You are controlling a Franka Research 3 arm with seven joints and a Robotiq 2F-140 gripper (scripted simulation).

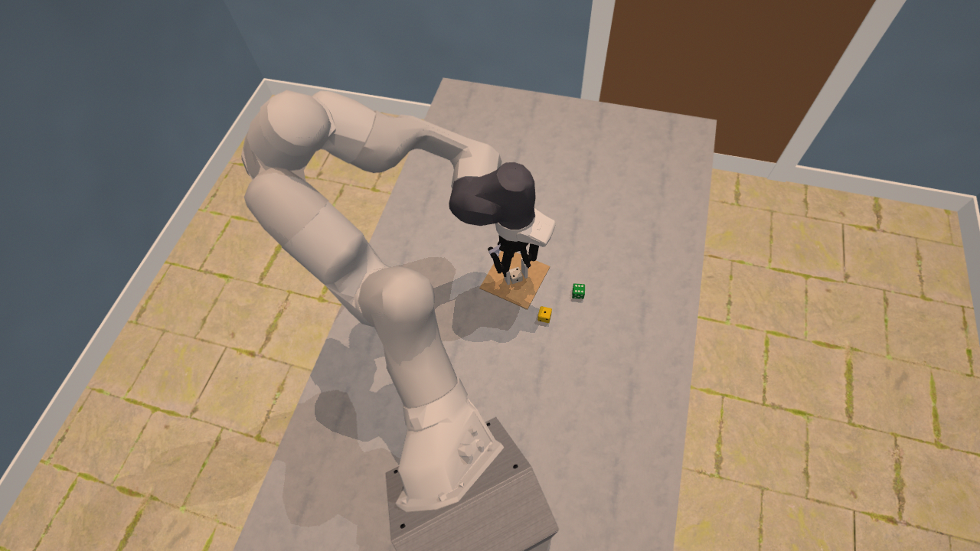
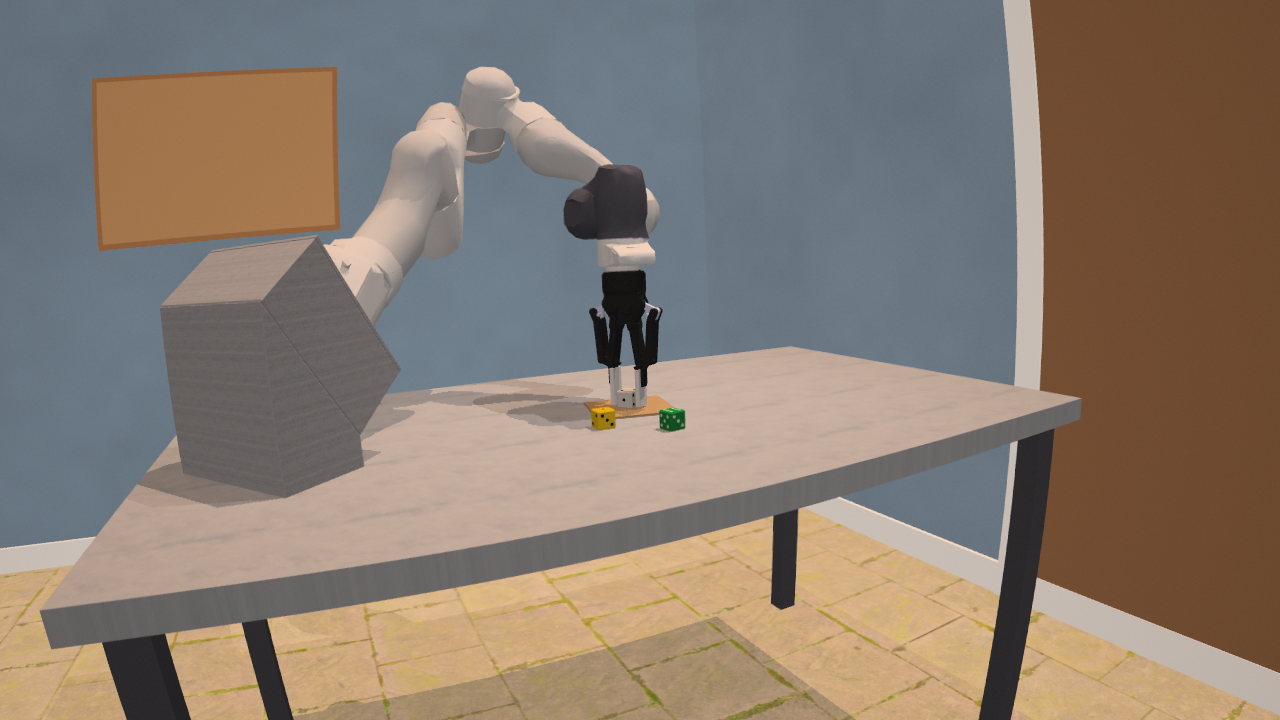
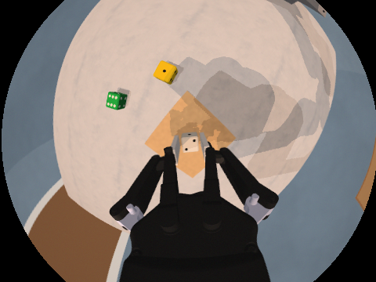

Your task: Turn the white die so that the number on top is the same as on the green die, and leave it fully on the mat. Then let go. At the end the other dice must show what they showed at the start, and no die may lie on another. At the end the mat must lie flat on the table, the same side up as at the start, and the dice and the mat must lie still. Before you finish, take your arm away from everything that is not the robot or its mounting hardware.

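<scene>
My hand is 20 mm above the white die. From my hand the other things lie so: mat: 40 mm below; yellow die: 70 mm behind, 110 mm to the right, 20 mm below; green die: 30 mm ahead, 170 mm to the right, 20 mm below.
</scene>
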